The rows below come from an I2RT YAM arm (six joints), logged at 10 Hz.
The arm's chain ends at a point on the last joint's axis. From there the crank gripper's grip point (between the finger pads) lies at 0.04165 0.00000 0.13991 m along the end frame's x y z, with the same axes.
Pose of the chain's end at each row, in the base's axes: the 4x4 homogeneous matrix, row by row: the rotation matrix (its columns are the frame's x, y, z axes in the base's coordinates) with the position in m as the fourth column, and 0 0 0 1 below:
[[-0.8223 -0.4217 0.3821 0.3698], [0.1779 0.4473 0.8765 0.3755], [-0.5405 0.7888 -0.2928 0.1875], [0 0 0 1]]
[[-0.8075 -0.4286 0.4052 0.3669], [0.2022 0.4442 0.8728 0.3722], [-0.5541 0.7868 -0.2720 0.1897], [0 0 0 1]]
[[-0.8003 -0.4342 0.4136 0.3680], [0.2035 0.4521 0.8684 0.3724], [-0.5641 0.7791 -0.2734 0.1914], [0 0 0 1]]
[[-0.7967 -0.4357 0.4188 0.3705], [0.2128 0.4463 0.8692 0.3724], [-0.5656 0.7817 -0.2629 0.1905], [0 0 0 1]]
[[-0.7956 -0.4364 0.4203 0.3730], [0.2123 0.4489 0.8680 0.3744], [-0.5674 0.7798 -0.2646 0.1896], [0 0 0 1]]
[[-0.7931 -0.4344 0.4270 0.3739], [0.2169 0.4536 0.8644 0.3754], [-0.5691 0.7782 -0.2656 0.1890], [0 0 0 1]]
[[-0.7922 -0.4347 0.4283 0.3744], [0.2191 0.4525 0.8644 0.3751], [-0.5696 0.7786 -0.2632 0.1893], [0 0 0 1]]
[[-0.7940 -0.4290 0.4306 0.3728], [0.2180 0.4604 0.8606 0.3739], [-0.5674 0.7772 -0.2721 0.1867], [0 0 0 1]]
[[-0.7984 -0.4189 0.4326 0.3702], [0.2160 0.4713 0.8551 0.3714], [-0.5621 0.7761 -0.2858 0.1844], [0 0 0 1]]
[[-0.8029 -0.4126 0.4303 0.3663], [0.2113 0.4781 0.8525 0.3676], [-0.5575 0.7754 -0.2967 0.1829], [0 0 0 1]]
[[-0.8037 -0.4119 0.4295 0.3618], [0.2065 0.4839 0.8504 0.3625], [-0.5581 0.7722 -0.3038 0.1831], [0 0 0 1]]
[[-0.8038 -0.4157 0.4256 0.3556], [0.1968 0.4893 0.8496 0.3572], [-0.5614 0.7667 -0.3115 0.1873], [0 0 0 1]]
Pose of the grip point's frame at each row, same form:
[[-0.8223 -0.4217 0.3821 0.3890], [0.1779 0.4473 0.8765 0.5055], [-0.5405 0.7888 -0.2928 0.1240], [0 0 0 1]]
[[-0.8075 -0.4286 0.4052 0.3900], [0.2022 0.4442 0.8728 0.5027], [-0.5541 0.7868 -0.2720 0.1286], [0 0 0 1]]
[[-0.8003 -0.4342 0.4136 0.3925], [0.2035 0.4521 0.8684 0.5024], [-0.5641 0.7791 -0.2734 0.1297], [0 0 0 1]]
[[-0.7967 -0.4357 0.4188 0.3959], [0.2128 0.4463 0.8692 0.5029], [-0.5656 0.7817 -0.2629 0.1302], [0 0 0 1]]
[[-0.7956 -0.4364 0.4203 0.3987], [0.2123 0.4489 0.8680 0.5047], [-0.5674 0.7798 -0.2646 0.1289], [0 0 0 1]]
[[-0.7931 -0.4344 0.4270 0.4006], [0.2169 0.4536 0.8644 0.5054], [-0.5691 0.7782 -0.2656 0.1281], [0 0 0 1]]
[[-0.7922 -0.4347 0.4283 0.4013], [0.2191 0.4525 0.8644 0.5052], [-0.5696 0.7786 -0.2632 0.1288], [0 0 0 1]]
[[-0.7940 -0.4290 0.4306 0.4000], [0.2180 0.4604 0.8606 0.5034], [-0.5674 0.7772 -0.2721 0.1250], [0 0 0 1]]
[[-0.7984 -0.4189 0.4326 0.3975], [0.2160 0.4713 0.8551 0.5000], [-0.5621 0.7761 -0.2858 0.1210], [0 0 0 1]]
[[-0.8029 -0.4126 0.4303 0.3931], [0.2113 0.4781 0.8525 0.4957], [-0.5575 0.7754 -0.2967 0.1182], [0 0 0 1]]
[[-0.8037 -0.4119 0.4295 0.3884], [0.2065 0.4839 0.8504 0.4901], [-0.5581 0.7722 -0.3038 0.1174], [0 0 0 1]]
[[-0.8038 -0.4157 0.4256 0.3817], [0.1968 0.4893 0.8496 0.4843], [-0.5614 0.7667 -0.3115 0.1203], [0 0 0 1]]

